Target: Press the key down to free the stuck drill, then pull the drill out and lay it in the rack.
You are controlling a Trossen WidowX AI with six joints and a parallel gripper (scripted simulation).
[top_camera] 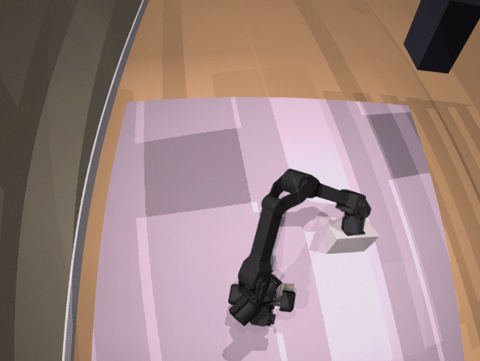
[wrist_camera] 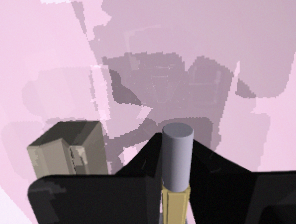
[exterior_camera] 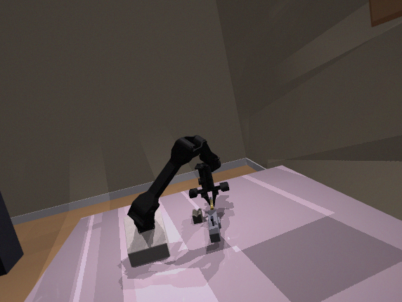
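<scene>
Right now the rack is 8 cm behind my gripper tip, 2 cm to the right of it and 1 cm below it. From my gripper tip the other things lie so: small dark piece (5 cm behind, 22 cm to the right, 2 cm above); then drill (1 cm behind, 4 cm to the right, 3 cm above).
</scene>
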